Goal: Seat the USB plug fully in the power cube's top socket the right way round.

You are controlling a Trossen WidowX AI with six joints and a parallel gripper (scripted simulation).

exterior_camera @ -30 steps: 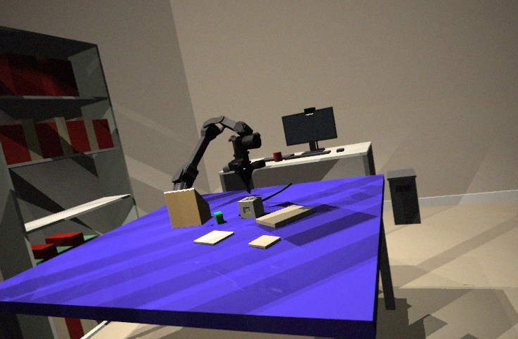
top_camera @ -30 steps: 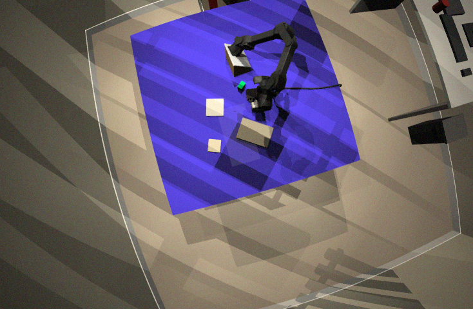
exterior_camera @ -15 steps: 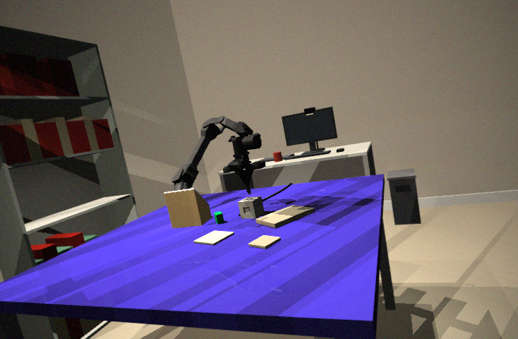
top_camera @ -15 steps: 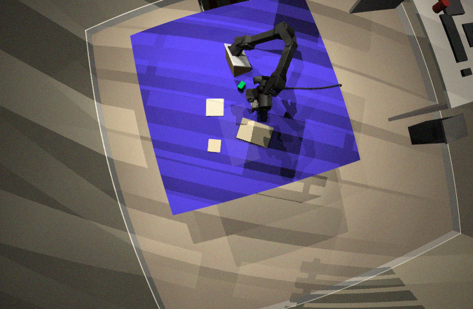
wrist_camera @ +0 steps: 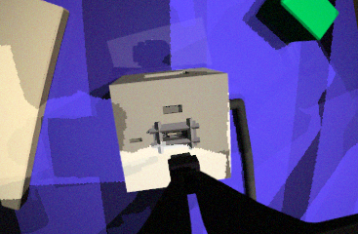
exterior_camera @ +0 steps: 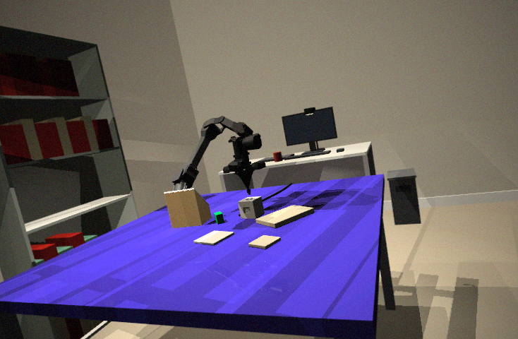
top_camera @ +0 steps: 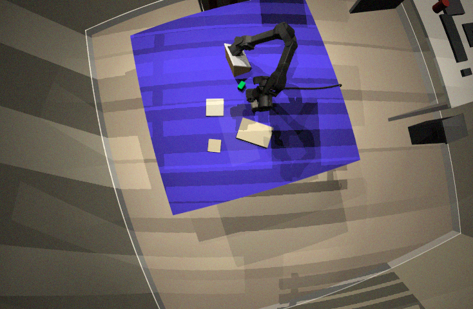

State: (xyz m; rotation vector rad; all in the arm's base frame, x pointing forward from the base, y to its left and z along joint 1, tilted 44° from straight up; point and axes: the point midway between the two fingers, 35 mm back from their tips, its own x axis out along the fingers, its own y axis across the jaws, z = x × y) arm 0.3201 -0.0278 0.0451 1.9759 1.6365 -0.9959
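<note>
The dark USB plug lies 20 mm below my gripper tip. Also, from my gripper tip: large flat tan board (160 mm ahead, 120 mm below, 90 mm to the right); small green block (140 mm behind, 110 mm below, 40 mm to the right); USB socket (60 mm below).
</note>
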